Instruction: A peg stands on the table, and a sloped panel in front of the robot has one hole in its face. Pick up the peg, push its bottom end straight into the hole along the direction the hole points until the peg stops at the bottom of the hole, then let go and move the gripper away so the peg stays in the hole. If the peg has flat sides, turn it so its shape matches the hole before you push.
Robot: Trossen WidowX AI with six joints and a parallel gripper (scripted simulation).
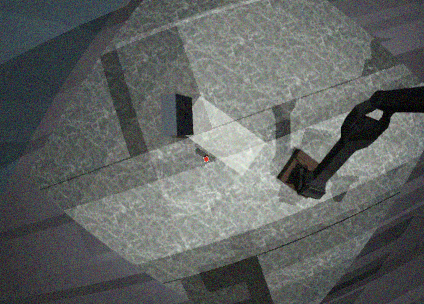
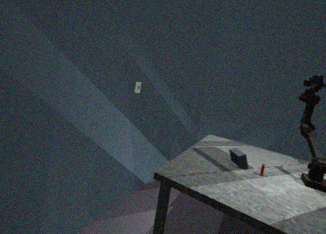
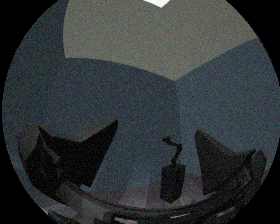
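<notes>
Now: gripper tip 35 cm short of the red peg, 45 cm to the right of it and 69 cm above it. Round my gripper tip: grey sloped panel: 51 cm ahead, 38 cm to the left, 70 cm below.
</notes>
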